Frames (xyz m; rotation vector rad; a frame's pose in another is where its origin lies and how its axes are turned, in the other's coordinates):
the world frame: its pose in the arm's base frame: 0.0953 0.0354 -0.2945 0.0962 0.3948 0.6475
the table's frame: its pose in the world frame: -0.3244 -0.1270 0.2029 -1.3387 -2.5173 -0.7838
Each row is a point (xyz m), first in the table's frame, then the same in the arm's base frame.
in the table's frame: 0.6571 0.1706 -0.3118
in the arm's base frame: -0.1734 -0.0907 0.6775
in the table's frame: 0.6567 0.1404 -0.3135
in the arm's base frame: -0.1865 -0.1177 0.6735
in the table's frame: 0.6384 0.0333 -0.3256
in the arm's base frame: -0.2180 -0.2200 0.6515
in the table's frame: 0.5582 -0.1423 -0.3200
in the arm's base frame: -0.2504 -0.3884 0.5625
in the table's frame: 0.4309 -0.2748 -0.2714
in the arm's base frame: -0.2551 -0.5114 0.4177
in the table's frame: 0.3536 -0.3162 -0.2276
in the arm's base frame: -0.2476 -0.5460 0.3263
